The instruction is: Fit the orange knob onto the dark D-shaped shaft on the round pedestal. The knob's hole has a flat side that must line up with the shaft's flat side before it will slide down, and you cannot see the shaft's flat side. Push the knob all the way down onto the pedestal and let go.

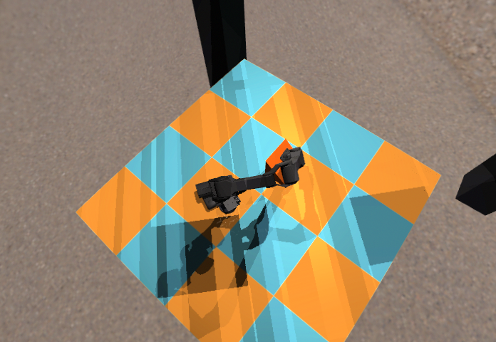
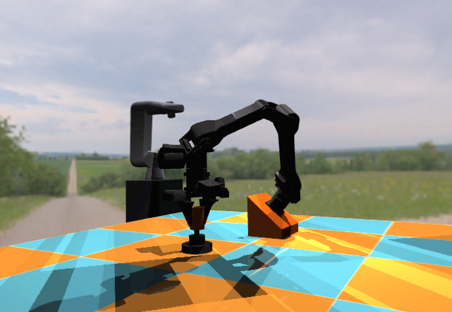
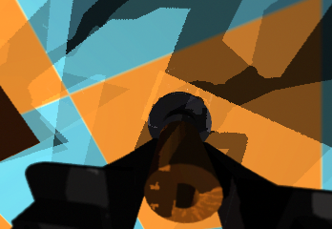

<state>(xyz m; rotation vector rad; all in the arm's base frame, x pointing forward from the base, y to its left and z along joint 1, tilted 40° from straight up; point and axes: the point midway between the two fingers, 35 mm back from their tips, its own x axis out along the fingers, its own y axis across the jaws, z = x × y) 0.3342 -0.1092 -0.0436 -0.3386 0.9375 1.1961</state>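
My gripper tip is 2 cm below the orange knob. Round my gripper tip: round pedestal: 4 cm below.
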